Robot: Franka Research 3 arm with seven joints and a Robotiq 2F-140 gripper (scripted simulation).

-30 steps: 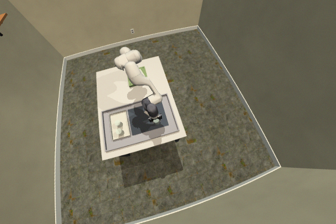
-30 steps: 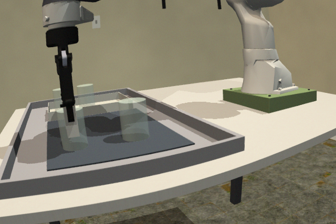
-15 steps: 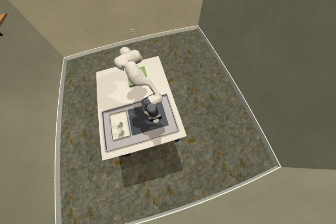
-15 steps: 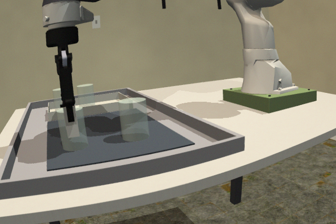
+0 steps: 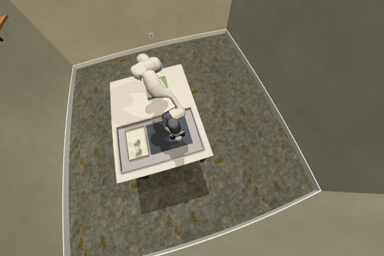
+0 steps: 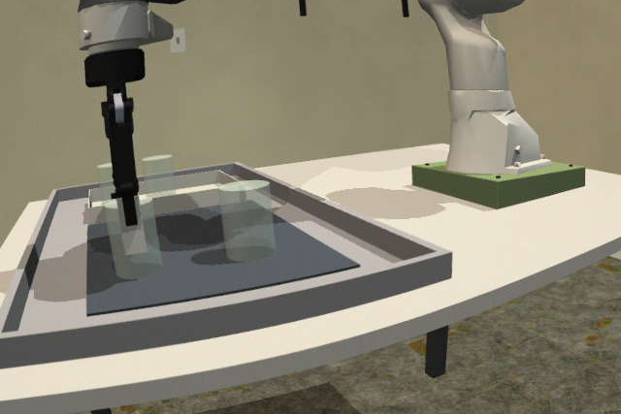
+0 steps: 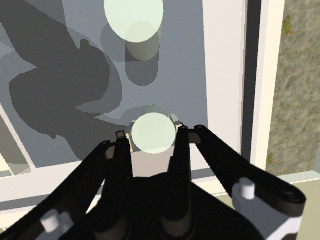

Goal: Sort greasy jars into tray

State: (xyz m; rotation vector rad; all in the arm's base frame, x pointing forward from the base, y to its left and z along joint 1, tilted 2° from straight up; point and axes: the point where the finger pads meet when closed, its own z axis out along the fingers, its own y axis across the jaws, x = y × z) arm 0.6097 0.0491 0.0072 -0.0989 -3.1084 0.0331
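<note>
Right now my hand is 9 cm past the dark mat, 8 cm to the left of it and 6 cm above it. From my hand the other things lie so: cream tray: 11 cm behind, 40 cm to the right, 6 cm below.
</note>
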